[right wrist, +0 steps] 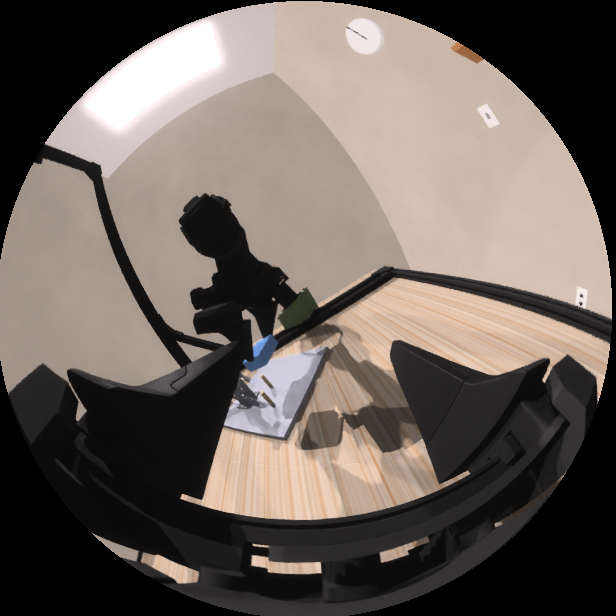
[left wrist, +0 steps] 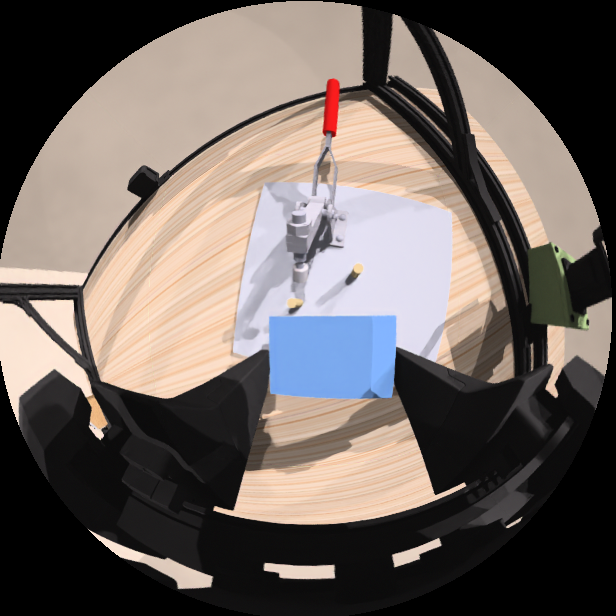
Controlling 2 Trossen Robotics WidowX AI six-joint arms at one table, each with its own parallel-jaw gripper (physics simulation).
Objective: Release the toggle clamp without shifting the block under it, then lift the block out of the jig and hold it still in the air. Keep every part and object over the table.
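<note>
My left gripper (left wrist: 332,367) is shut on the blue block (left wrist: 333,356) and holds it in the air, well above the grey jig plate (left wrist: 344,270). The toggle clamp (left wrist: 310,229) stands on the plate with its red handle (left wrist: 330,107) raised and its pad off the block. Two brass pins (left wrist: 353,272) stand on the plate. In the right wrist view the block (right wrist: 261,350) hangs under the left arm (right wrist: 229,287) above the plate (right wrist: 278,390). My right gripper (right wrist: 321,396) is open and empty, off to the side over the table.
The table's black rim (left wrist: 229,137) runs behind the clamp. A green mount (left wrist: 554,287) sits at the right rim. A black frame post (left wrist: 376,45) rises at the far corner. The wooden table top (right wrist: 459,333) spreads to the right of the plate.
</note>
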